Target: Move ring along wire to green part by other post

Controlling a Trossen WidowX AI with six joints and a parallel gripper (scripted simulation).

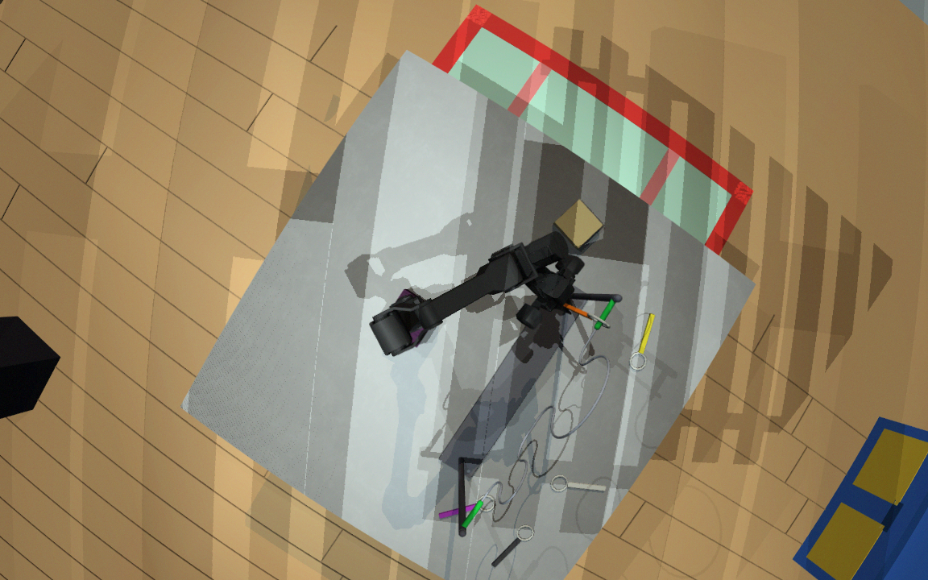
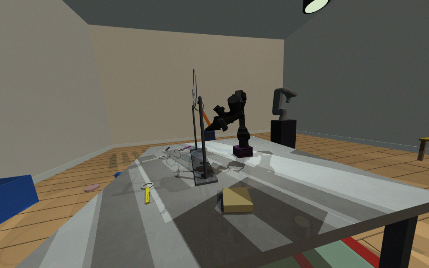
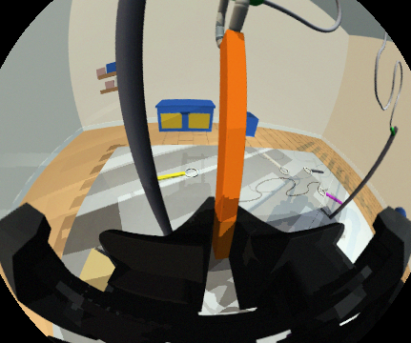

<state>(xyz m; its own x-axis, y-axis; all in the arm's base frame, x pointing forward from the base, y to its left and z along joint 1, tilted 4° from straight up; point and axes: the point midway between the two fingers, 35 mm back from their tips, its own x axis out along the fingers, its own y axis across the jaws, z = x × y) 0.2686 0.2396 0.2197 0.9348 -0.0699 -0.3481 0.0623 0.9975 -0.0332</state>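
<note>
My gripper tip is 1 cm short of the ring with orange handle and 9 cm below it. Also, from my gripper tip: yellow-handled ring (30 cm ahead, 7 cm to the left, 25 cm below); then purple-handled ring (17 cm ahead, 61 cm to the right, 25 cm below); then tan block (7 cm behind, 24 cm to the left, 24 cm below).
</note>
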